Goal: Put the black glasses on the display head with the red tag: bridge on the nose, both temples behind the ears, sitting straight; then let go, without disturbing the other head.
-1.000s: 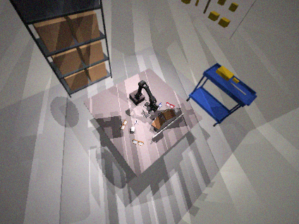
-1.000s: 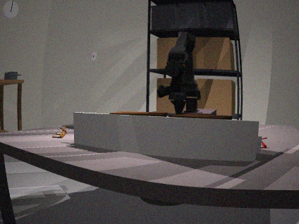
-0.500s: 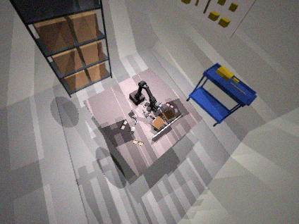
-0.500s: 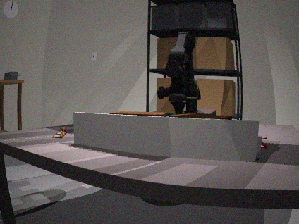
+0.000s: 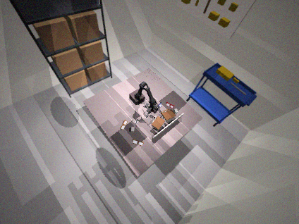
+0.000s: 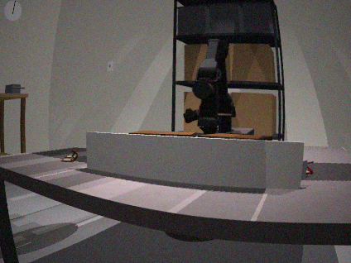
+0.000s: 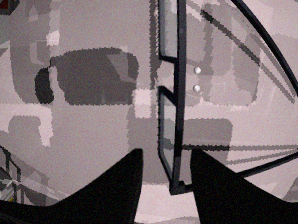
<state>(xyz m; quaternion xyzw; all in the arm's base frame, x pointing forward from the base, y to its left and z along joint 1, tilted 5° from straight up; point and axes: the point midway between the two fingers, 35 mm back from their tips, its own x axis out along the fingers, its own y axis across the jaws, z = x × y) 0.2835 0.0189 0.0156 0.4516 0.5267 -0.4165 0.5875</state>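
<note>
Now: gripper tip 260 mm to the left of the peg and 20 mm above it. The rest, counted from my gripper tip: white wall: 340 mm ahead, 40 mm to the left, 10 mm above.
</note>
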